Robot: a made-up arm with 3 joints.
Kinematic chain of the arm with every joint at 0, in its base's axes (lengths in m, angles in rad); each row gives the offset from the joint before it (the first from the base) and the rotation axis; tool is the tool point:
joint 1: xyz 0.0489 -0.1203 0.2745 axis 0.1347 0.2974 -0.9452
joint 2: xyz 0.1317 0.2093 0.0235 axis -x
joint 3: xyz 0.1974 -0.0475 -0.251 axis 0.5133 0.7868 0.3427
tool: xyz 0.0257 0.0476 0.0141
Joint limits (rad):
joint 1: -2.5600..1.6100
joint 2: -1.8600..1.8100
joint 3: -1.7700..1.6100
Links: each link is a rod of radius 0.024 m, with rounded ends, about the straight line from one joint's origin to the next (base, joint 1, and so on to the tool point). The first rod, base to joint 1, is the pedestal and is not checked.
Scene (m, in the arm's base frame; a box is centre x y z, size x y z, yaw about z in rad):
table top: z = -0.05
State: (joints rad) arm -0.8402 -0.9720 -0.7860
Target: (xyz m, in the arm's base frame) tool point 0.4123 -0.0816 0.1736
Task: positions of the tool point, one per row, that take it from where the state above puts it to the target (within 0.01 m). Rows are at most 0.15 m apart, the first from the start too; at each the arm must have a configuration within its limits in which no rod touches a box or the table.
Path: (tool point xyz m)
1: 0.1321 0.3840 0.1194
2: 0.2166 0.3281 0.0974
3: 0.2887 0.2551 0.0873
4: 0.3446 0.1708 0.0901
5: 0.3829 0.0821 0.1061
6: 0.4045 -0.0040 0.1345
7: 0.4123 -0.0816 0.1736

